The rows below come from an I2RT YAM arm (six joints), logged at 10 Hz.
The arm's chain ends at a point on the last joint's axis. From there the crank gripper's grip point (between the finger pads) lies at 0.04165 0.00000 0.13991 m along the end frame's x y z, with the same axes.
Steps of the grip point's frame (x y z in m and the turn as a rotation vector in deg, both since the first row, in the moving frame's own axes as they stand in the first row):
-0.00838 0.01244 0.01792 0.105 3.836 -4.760
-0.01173 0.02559 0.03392 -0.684 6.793 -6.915
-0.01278 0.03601 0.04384 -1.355 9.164 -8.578
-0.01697 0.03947 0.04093 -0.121 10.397 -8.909
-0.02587 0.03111 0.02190 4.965 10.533 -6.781
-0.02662 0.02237 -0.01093 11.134 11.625 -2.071
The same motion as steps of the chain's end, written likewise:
-0.01748 0.01654 0.02102 0.105 3.836 -4.760
-0.02774 0.02996 0.03980 -0.684 6.793 -6.915
-0.03423 0.04066 0.05220 -1.355 9.164 -8.578
-0.04096 0.04756 0.05070 -0.121 10.397 -8.909
-0.04965 0.04919 0.03258 4.965 10.533 -6.781
-0.05326 0.05038 0.00304 11.134 11.625 -2.071

